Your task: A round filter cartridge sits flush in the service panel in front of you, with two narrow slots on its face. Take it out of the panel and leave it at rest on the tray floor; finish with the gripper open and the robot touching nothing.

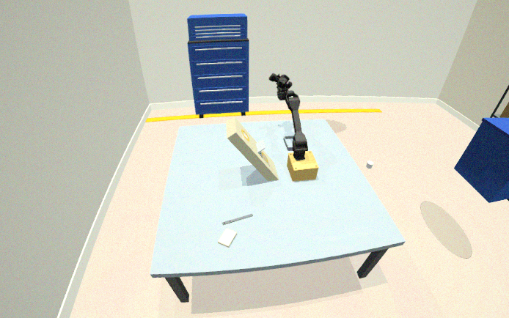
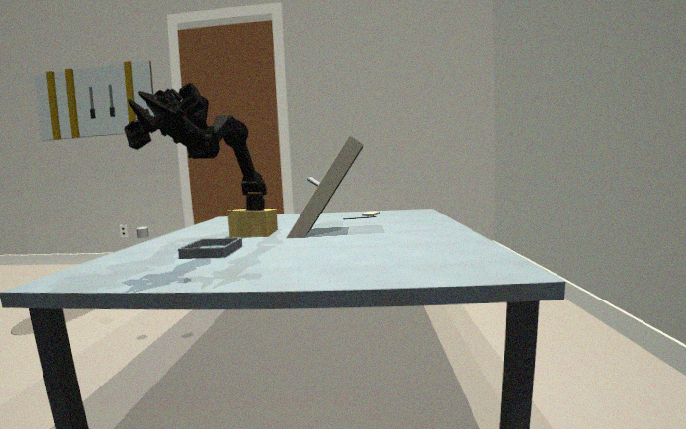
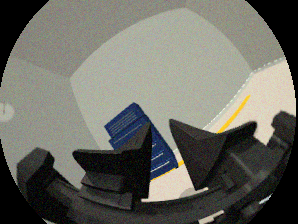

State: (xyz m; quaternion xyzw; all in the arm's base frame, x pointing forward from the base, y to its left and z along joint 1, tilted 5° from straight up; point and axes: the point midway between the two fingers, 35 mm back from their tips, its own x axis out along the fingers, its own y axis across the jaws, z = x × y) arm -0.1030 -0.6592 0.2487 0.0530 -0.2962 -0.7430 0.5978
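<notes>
My gripper tip is now 63 cm to the right of the white round filter cartridge, 45 cm short of it and 13 cm above it. The rest, counted from my gripper tip: dark grey tray: 40 cm to the left, 40 cm below; white pad: 108 cm to the left, 64 cm ahead, 40 cm below.
</notes>
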